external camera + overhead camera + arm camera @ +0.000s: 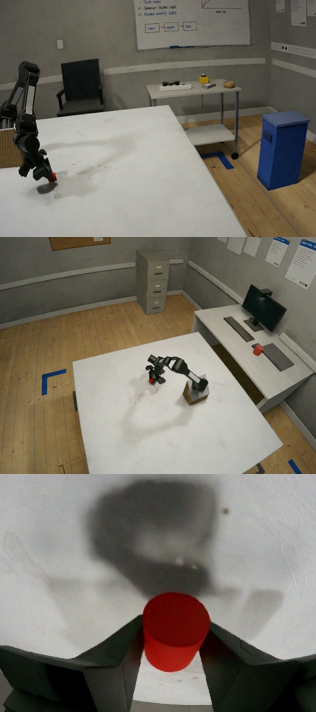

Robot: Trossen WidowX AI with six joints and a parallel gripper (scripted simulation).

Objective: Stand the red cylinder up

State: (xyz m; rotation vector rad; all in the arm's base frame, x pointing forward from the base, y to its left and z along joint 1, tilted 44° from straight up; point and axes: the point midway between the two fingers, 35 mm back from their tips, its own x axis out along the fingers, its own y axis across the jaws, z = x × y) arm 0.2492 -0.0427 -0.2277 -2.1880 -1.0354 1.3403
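Now: hand 10 mm short of the red short cylinder and 20 mm above it.
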